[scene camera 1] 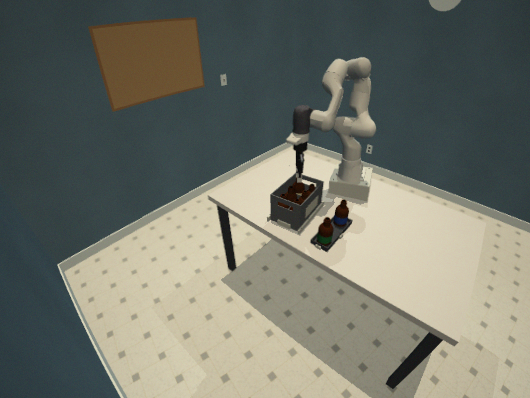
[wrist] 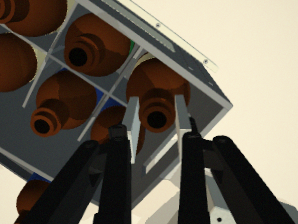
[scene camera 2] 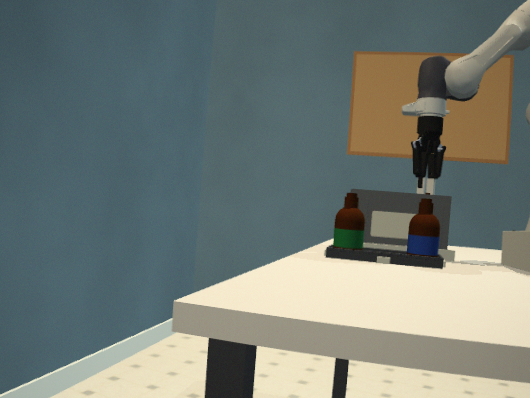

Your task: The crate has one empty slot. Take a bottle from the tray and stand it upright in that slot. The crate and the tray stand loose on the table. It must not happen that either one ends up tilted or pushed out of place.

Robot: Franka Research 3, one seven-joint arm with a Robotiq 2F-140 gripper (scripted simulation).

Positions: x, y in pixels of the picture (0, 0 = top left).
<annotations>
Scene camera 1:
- grey crate: 297, 217
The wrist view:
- my gripper: 157, 108
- grey crate: 46, 156
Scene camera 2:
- my gripper: 425, 200
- grey crate: 387, 214
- dark tray: 367, 254
</annotations>
